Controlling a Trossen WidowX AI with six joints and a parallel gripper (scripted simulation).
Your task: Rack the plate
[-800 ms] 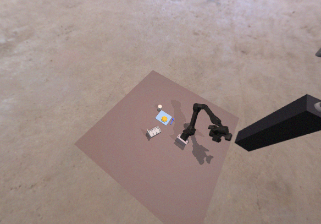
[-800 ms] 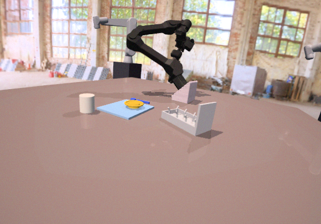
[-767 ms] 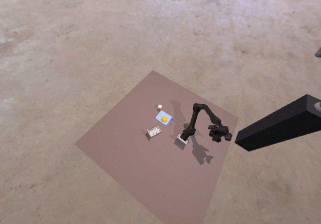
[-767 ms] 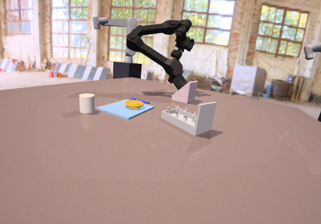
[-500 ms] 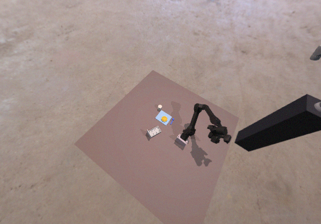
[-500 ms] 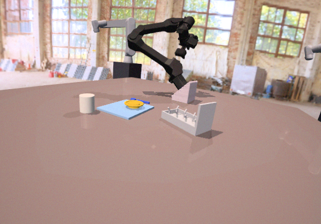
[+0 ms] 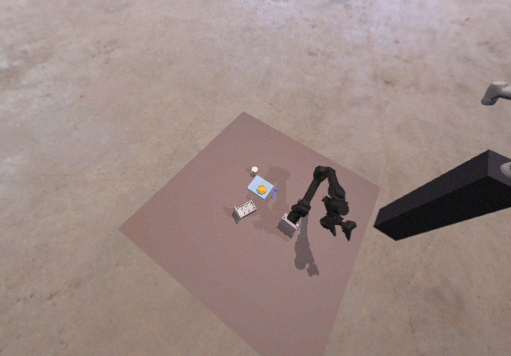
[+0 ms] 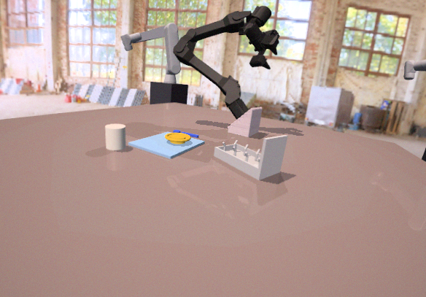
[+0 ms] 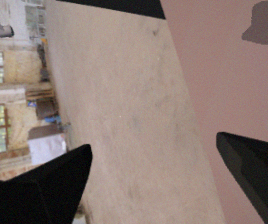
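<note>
The yellow plate lies 530 mm ahead of my gripper tip, 100 mm to the right of it and 270 mm below it. The rest, counted from my gripper tip: white dish rack: 530 mm ahead, 90 mm to the left, 260 mm below; light blue mat: 540 mm ahead, 120 mm to the right, 280 mm below; blue spoon: 440 mm ahead, 140 mm to the right, 280 mm below.
</note>
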